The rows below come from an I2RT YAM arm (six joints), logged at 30 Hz.
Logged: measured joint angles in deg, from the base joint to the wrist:
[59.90, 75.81, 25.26, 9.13, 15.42, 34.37]
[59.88, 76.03, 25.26, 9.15, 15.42, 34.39]
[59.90, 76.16, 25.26, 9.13, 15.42, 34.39]
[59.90, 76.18, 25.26, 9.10, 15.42, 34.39]
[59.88, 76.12, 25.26, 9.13, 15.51, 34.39]
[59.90, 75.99, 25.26, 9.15, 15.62, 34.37]
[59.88, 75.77, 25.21, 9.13, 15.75, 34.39]
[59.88, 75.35, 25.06, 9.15, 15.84, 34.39]
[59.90, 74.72, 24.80, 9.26, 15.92, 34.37]
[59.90, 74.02, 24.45, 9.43, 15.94, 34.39]
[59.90, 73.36, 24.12, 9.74, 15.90, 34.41]
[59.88, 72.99, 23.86, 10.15, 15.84, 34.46]
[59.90, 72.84, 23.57, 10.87, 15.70, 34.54]
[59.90, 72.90, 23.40, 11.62, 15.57, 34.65]
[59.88, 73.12, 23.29, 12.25, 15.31, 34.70]
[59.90, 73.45, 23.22, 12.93, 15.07, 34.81]
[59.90, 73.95, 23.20, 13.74, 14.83, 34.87]
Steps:
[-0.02, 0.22, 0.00, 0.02, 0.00, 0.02]
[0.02, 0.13, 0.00, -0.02, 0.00, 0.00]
[0.00, 0.02, 0.00, -0.03, 0.00, 0.00]
[-0.02, -0.06, 0.00, 0.03, 0.09, 0.00]
[0.02, -0.13, 0.00, 0.02, 0.11, -0.02]
[-0.02, -0.22, -0.05, -0.02, 0.13, 0.02]
[0.00, -0.42, -0.15, 0.02, 0.09, 0.00]
[0.02, -0.63, -0.26, 0.11, 0.08, -0.02]
[0.00, -0.70, -0.35, 0.17, 0.02, 0.02]
[0.00, -0.66, -0.33, 0.31, -0.04, 0.02]
[-0.02, -0.37, -0.26, 0.41, -0.06, 0.05]
[0.02, -0.15, -0.29, 0.72, -0.14, 0.08]
[0.00, 0.06, -0.17, 0.75, -0.13, 0.11]
[-0.02, 0.22, -0.11, 0.63, -0.26, 0.05]
[0.02, 0.33, -0.07, 0.68, -0.24, 0.11]
[0.00, 0.50, -0.02, 0.81, -0.24, 0.06]

